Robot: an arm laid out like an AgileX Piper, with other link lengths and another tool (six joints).
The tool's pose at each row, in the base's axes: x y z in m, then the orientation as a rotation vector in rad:
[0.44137, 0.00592, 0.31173, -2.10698, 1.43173, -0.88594]
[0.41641, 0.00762, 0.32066, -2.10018, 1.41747, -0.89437]
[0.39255, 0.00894, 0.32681, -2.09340, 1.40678, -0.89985]
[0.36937, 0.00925, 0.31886, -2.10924, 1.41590, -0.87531]
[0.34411, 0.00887, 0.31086, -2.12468, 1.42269, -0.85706]
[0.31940, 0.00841, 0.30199, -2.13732, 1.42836, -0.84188]
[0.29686, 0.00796, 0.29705, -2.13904, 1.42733, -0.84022]
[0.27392, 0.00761, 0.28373, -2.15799, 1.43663, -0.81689]
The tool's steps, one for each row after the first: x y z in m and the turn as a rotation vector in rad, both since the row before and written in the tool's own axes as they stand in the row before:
[-0.00571, 0.00958, -0.02411, 0.01418, -0.00053, -0.00389]
[-0.00585, 0.01054, -0.02153, 0.01162, -0.00113, -0.00175]
[-0.00848, 0.01987, -0.01157, -0.01982, -0.01180, 0.00070]
[-0.00854, 0.02173, -0.01254, -0.01733, -0.00819, -0.00169]
[-0.00866, 0.02217, -0.01109, -0.01435, -0.00671, -0.00132]
[-0.00719, 0.01833, -0.01204, -0.00086, -0.00133, -0.00103]
[-0.00949, 0.02398, -0.00624, -0.02217, -0.00994, -0.00158]

